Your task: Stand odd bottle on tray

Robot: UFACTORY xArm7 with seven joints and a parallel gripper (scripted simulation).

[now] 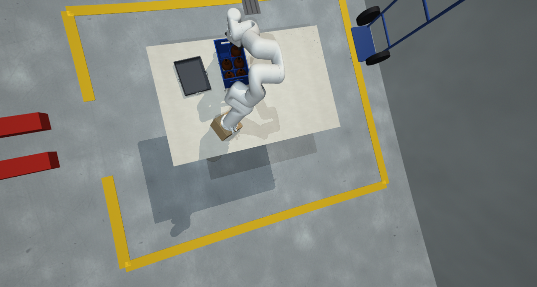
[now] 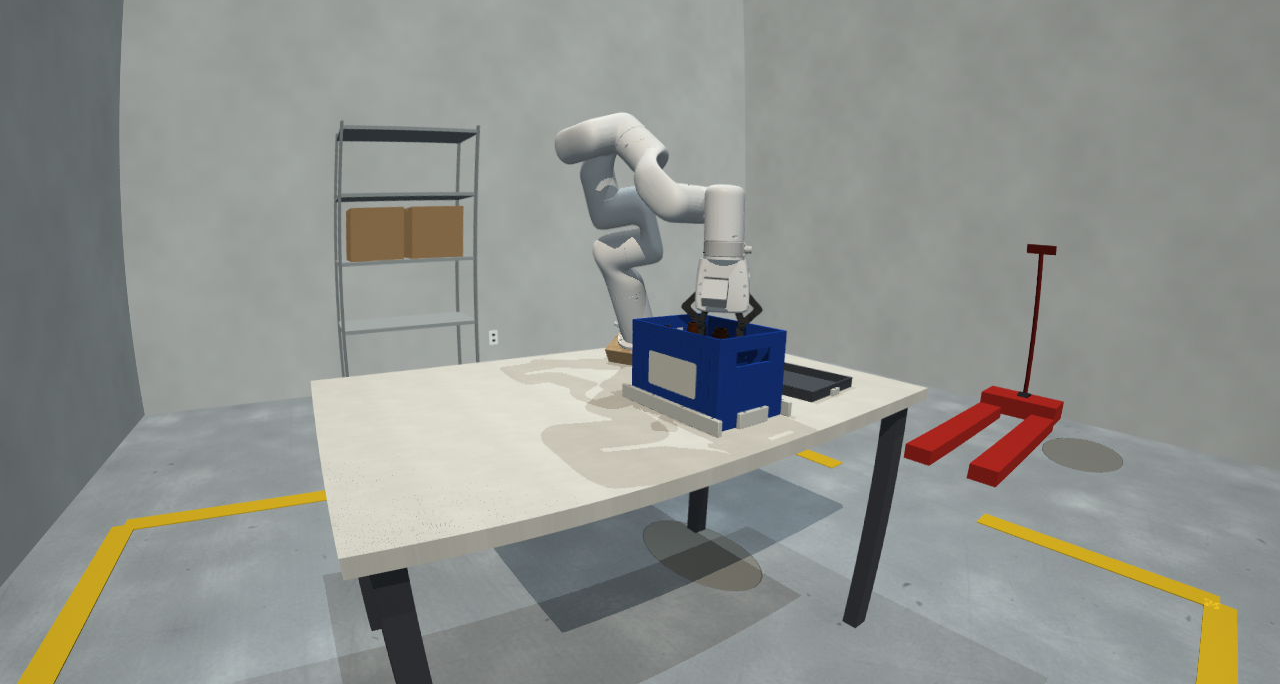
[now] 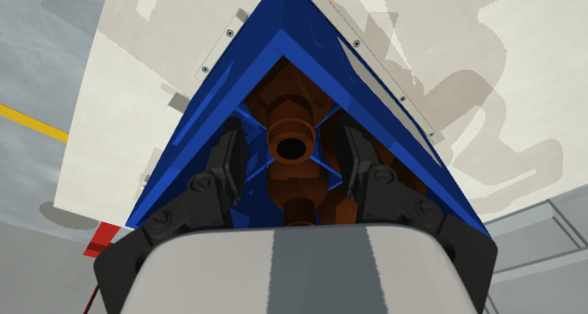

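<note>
Now: hand 8 cm past the blue crate, 8 cm above it and 6 cm to the right of it. Also, from my hand: dark grey tray: 35 cm to the left, 15 cm below, 4 cm behind.
</note>
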